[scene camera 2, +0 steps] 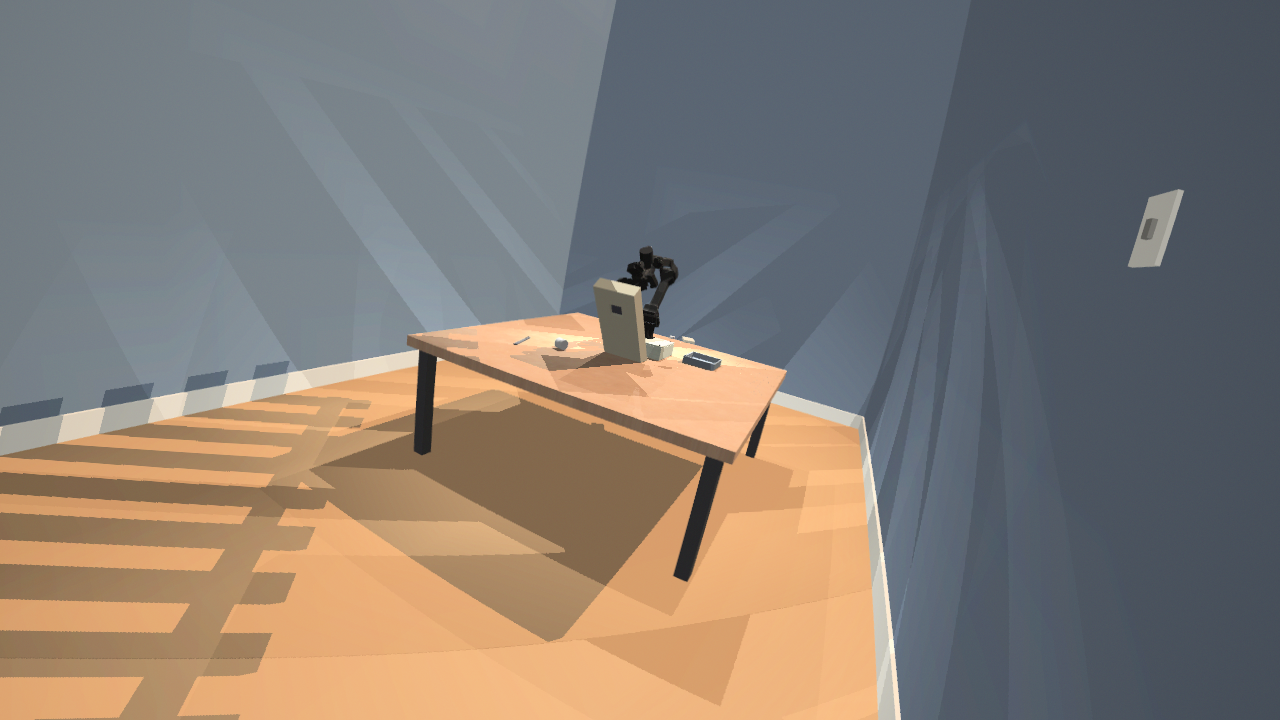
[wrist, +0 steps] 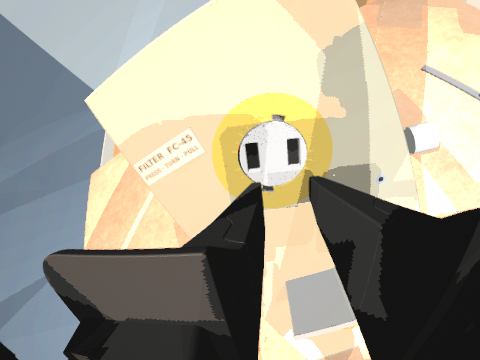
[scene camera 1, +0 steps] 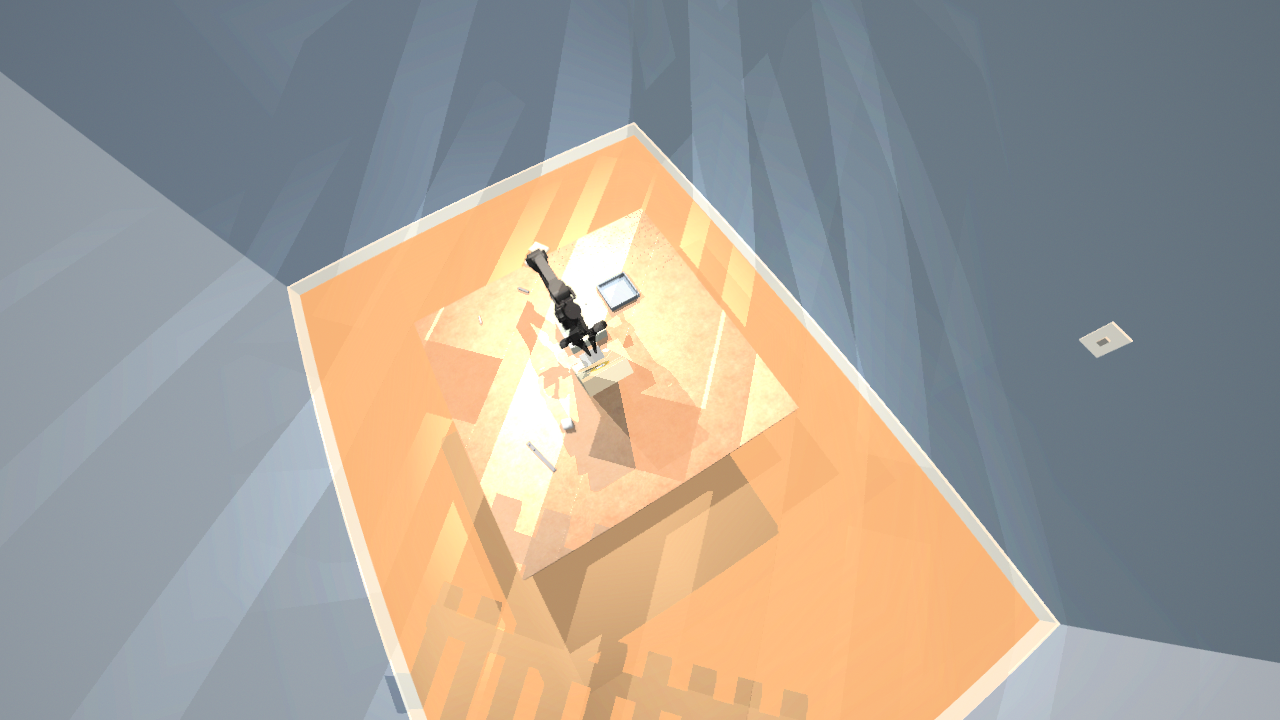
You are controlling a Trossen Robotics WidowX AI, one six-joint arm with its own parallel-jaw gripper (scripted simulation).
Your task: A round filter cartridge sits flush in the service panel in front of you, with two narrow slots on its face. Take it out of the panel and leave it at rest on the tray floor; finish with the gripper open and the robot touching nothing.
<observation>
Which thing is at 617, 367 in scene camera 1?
A service panel.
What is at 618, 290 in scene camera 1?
A grey tray.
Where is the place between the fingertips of my gripper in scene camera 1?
593, 354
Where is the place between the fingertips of my gripper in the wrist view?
285, 189
</observation>
